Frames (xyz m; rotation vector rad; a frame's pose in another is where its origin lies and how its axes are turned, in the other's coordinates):
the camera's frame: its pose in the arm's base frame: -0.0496 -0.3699 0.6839 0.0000 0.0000 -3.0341
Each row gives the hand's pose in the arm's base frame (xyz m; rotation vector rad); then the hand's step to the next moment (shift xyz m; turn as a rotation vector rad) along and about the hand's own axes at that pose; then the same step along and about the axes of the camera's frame.
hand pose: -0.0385 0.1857 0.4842 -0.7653 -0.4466 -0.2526
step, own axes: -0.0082 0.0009 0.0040 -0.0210 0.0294 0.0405
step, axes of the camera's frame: 0.0076 -0.0048 -0.0019 0.0138 -0.0525 -0.0022
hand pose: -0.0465 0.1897 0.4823 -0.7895 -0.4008 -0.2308
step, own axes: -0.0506 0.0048 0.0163 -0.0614 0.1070 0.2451
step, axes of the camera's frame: 0.0460 -0.0229 -0.0146 0.0546 -0.2620 0.0605
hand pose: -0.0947 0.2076 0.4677 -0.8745 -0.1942 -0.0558
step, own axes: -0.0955 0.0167 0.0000 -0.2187 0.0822 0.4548
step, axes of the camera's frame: 0.0902 -0.0175 -0.0310 0.2267 -0.4215 0.1801
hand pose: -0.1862 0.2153 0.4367 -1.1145 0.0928 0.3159
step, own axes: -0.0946 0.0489 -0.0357 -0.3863 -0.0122 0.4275
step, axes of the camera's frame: 0.1043 0.0204 -0.0364 0.3655 -0.3396 0.2885
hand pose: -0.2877 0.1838 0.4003 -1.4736 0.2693 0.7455
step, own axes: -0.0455 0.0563 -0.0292 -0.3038 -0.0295 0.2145
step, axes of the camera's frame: 0.0645 0.0384 -0.0213 0.2550 -0.1481 0.2285
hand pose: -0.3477 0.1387 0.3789 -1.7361 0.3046 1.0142
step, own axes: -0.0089 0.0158 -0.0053 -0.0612 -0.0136 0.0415
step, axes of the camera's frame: 0.0142 0.0120 -0.0032 0.0456 -0.0309 0.0512
